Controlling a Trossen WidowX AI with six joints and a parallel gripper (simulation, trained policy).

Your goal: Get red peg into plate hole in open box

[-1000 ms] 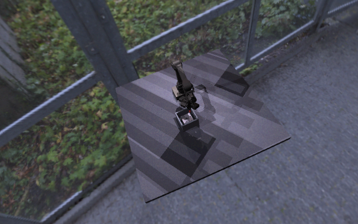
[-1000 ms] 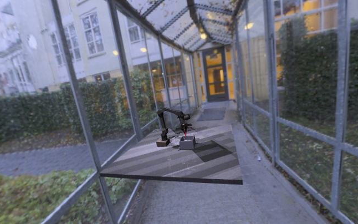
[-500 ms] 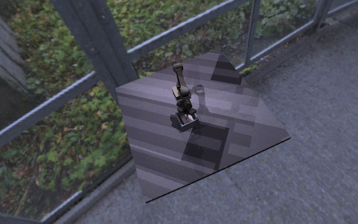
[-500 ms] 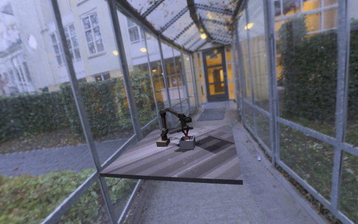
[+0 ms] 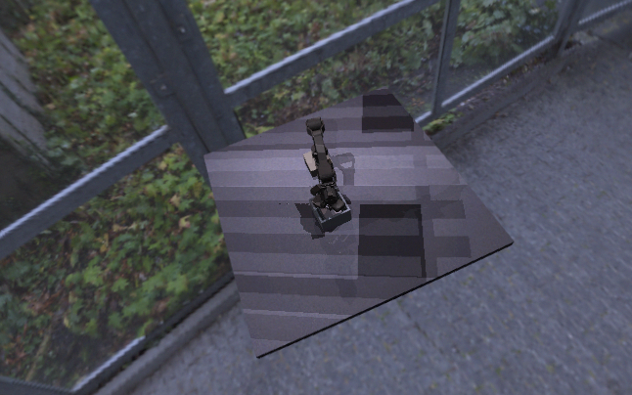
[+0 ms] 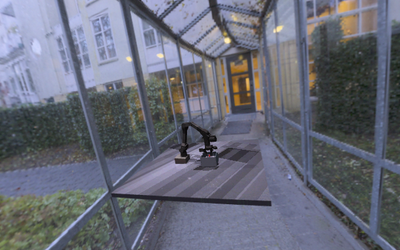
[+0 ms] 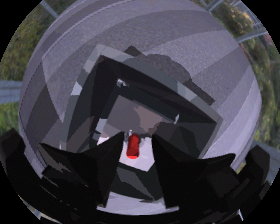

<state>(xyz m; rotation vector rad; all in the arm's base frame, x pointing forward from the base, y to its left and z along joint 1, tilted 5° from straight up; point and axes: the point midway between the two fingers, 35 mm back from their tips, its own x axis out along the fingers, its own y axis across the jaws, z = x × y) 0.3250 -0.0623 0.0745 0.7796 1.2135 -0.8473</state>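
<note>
Now: gripper tip 1 cm to the right of the red peg and 3 cm above it. Round my gripper tip: pale plate (1 cm to the left, 3 cm below); then grey box (1 cm to the left, 5 cm below).
</note>
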